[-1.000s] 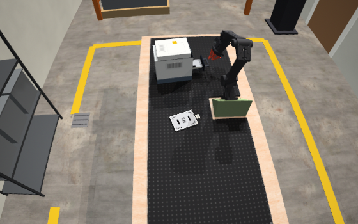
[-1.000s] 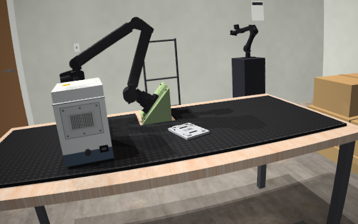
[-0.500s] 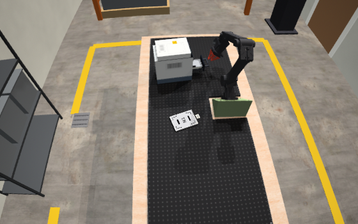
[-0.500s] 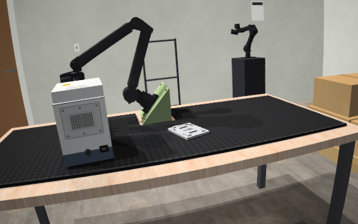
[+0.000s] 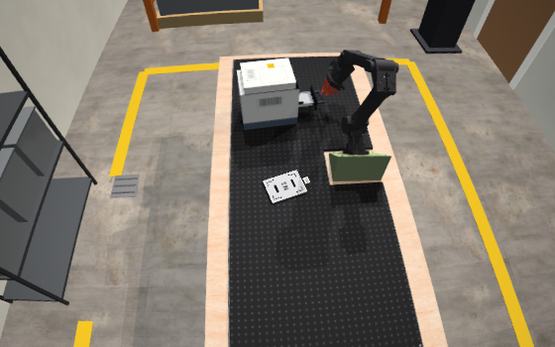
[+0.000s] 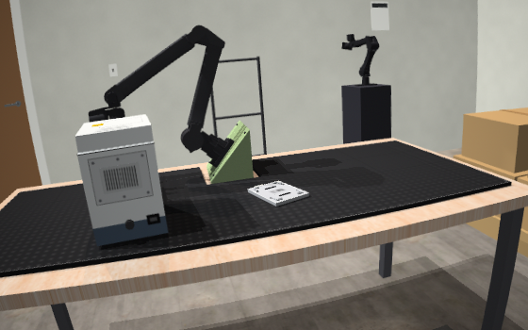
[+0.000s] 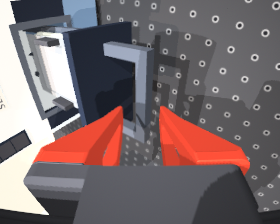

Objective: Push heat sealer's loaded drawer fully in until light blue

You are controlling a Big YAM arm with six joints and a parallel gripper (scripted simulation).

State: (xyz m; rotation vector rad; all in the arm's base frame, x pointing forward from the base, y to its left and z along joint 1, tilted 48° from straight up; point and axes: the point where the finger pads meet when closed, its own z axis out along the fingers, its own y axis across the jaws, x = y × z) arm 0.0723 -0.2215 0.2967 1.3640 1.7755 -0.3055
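The dark sealer drawer lies 120 mm ahead of my hand, 10 mm to the left of it and 40 mm below it. Round my hand: white tag: 170 mm ahead, 430 mm to the left, 120 mm below.
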